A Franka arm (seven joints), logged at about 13 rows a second.
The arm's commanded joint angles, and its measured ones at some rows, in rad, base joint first. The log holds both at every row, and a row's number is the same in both.
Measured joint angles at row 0:
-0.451 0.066 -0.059 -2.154 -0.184 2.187 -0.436
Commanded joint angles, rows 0 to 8:
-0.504 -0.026 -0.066 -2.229 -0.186 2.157 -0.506
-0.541 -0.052 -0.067 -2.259 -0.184 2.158 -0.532
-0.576 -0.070 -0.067 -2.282 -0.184 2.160 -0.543
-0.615 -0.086 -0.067 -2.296 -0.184 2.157 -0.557
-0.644 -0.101 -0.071 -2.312 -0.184 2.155 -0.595
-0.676 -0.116 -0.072 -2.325 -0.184 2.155 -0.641
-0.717 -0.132 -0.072 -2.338 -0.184 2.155 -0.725
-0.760 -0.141 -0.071 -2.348 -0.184 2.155 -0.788
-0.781 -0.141 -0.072 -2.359 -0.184 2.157 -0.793
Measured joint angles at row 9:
-0.728 -0.092 -0.086 -2.309 -0.184 2.158 -0.739
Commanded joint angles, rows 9 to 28:
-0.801 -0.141 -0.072 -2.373 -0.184 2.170 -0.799
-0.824 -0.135 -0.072 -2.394 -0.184 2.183 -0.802
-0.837 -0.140 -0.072 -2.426 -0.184 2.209 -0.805
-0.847 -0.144 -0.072 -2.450 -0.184 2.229 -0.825
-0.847 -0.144 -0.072 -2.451 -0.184 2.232 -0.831
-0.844 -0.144 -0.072 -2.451 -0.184 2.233 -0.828
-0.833 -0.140 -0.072 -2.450 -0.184 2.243 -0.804
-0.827 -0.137 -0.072 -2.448 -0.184 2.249 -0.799
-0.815 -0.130 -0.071 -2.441 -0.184 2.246 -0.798
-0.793 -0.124 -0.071 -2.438 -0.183 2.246 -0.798
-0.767 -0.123 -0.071 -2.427 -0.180 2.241 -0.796
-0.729 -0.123 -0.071 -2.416 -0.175 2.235 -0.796
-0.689 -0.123 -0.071 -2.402 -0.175 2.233 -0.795
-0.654 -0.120 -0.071 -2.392 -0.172 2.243 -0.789
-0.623 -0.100 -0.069 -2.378 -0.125 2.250 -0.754
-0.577 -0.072 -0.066 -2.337 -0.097 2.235 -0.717
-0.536 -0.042 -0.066 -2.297 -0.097 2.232 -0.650
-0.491 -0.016 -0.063 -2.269 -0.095 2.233 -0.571
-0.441 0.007 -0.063 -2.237 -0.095 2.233 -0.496
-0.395 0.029 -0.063 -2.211 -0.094 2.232 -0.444
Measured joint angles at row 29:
-0.471 -0.039 -0.054 -2.286 -0.108 2.242 -0.538
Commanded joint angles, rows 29 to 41:
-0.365 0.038 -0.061 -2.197 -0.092 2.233 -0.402
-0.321 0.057 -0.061 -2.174 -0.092 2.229 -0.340
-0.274 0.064 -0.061 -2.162 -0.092 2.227 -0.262
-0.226 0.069 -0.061 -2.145 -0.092 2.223 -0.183
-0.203 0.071 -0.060 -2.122 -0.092 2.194 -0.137
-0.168 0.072 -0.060 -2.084 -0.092 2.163 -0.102
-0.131 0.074 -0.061 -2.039 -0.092 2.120 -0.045
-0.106 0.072 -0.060 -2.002 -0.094 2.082 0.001
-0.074 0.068 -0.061 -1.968 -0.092 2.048 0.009
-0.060 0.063 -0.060 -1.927 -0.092 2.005 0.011
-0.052 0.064 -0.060 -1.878 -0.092 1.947 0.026
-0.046 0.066 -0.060 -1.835 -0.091 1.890 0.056
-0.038 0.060 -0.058 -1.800 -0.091 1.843 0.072
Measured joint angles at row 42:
-0.056 0.055 -0.049 -1.880 -0.103 1.939 0.041
